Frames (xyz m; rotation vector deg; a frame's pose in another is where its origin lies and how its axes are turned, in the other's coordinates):
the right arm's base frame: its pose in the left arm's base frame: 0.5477 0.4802 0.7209 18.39 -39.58 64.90
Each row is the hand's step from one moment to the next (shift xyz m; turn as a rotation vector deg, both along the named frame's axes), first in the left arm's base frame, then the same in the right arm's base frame.
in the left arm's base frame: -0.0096 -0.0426 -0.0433 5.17 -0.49 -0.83
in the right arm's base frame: -0.0611 -0.0042 -0.0053 0.39 -4.80 -2.11
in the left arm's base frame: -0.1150 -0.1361 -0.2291 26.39 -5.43 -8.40
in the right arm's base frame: -0.2753 0.0726 -0.0564 -2.81 -25.28 -12.23
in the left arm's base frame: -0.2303 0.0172 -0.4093 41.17 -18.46 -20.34
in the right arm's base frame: -0.3112 0.2585 -0.2393 -16.26 -42.76 -18.89
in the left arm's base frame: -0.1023 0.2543 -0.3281 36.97 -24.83 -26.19
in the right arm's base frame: -0.0564 0.2307 -0.3555 -25.68 -40.94 -18.26
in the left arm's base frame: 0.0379 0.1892 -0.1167 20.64 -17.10 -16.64
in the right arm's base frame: 0.0693 0.0550 -0.2074 -17.97 -23.97 -9.89
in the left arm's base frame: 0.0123 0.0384 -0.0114 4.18 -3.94 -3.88
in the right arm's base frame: 0.0232 0.0057 -0.0344 -4.31 -5.00 -2.12
